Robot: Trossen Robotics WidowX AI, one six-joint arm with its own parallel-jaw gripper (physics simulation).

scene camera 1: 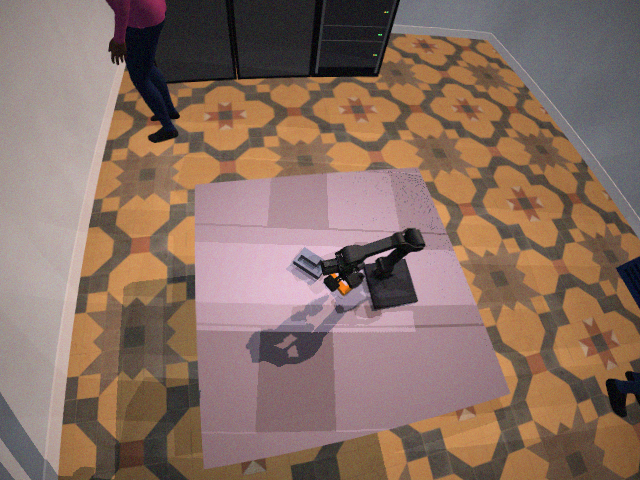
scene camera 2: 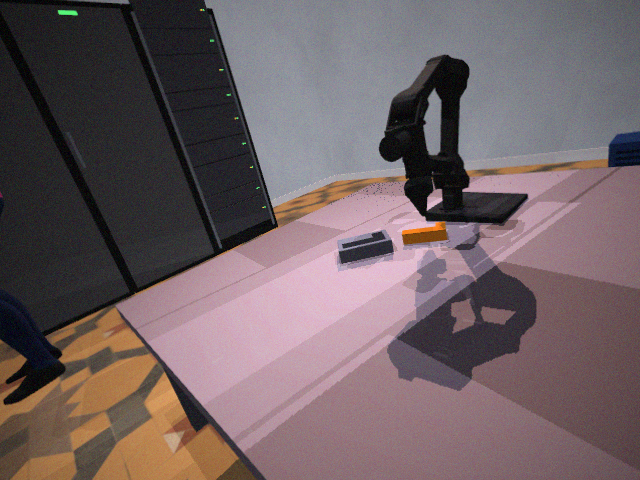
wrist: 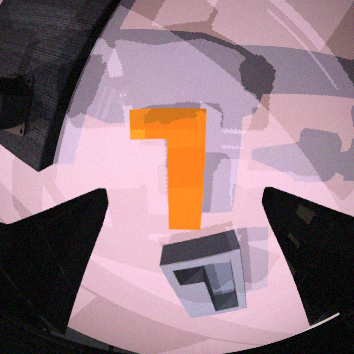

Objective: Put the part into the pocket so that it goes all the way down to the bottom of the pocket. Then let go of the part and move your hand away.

Scene:
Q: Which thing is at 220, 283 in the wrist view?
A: A grey pocket block.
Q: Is my gripper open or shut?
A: Open.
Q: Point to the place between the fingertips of my gripper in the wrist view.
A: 186, 195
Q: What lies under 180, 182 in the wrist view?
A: An orange L-shaped part.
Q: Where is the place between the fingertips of my gripper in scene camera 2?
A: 424, 209

